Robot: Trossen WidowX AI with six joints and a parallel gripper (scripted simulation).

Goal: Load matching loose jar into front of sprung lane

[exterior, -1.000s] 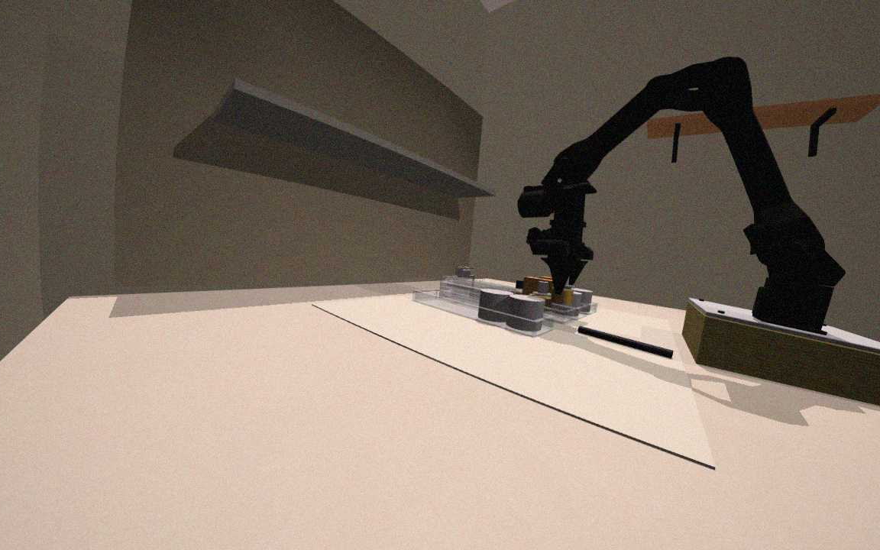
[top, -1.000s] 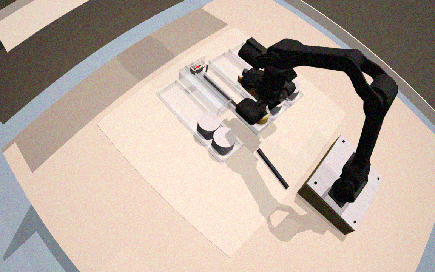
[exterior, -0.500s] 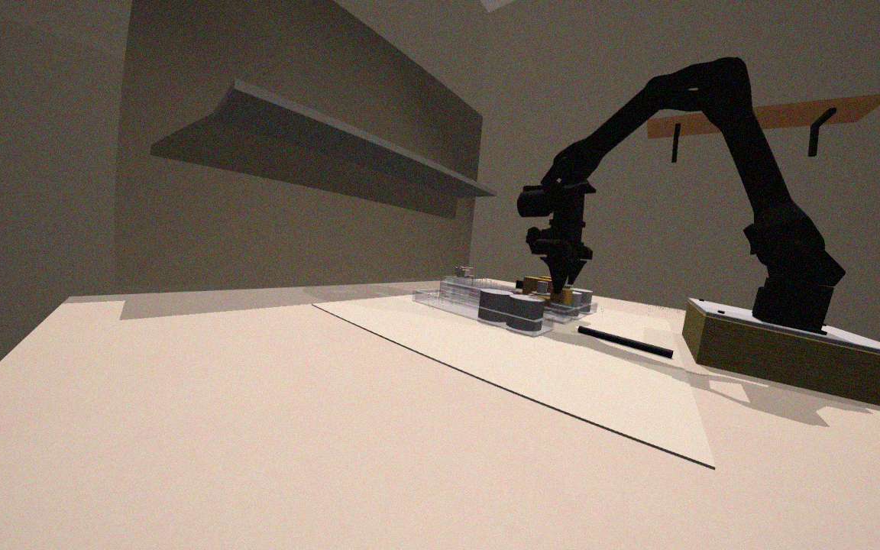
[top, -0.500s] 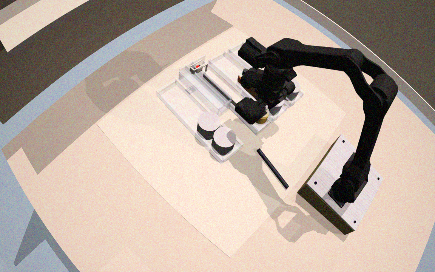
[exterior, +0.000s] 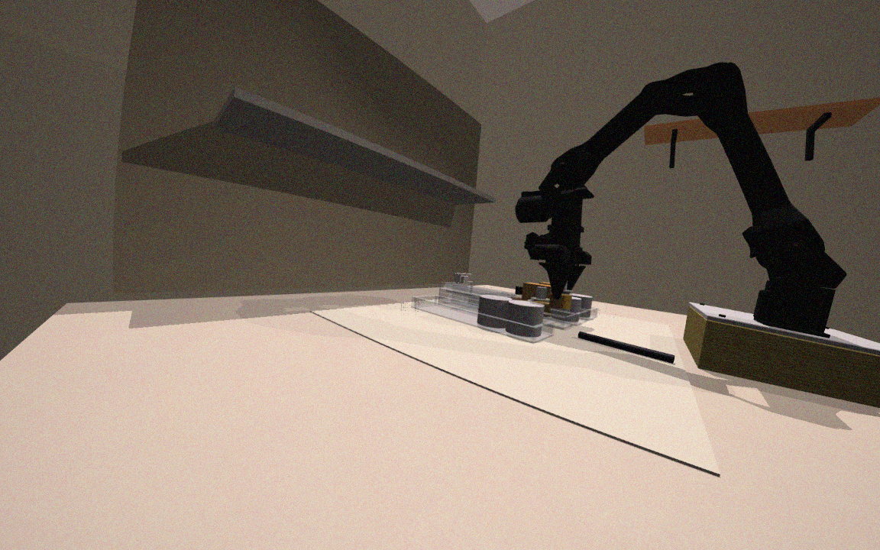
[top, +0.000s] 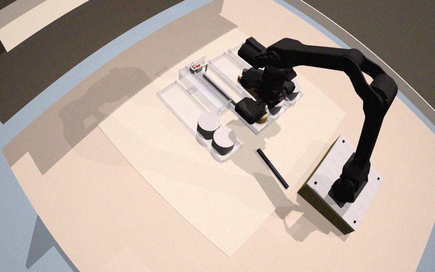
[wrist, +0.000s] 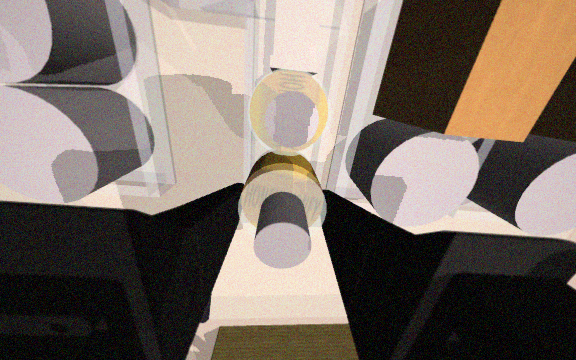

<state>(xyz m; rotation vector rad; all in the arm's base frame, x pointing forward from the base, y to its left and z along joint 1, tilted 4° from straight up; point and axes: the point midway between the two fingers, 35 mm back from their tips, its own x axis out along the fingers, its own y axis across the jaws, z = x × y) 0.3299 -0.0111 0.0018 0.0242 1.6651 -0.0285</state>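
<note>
Now: gripper tip 130 mm past the black rod, 70 mm to the right of it and 50 mm above it.
</note>
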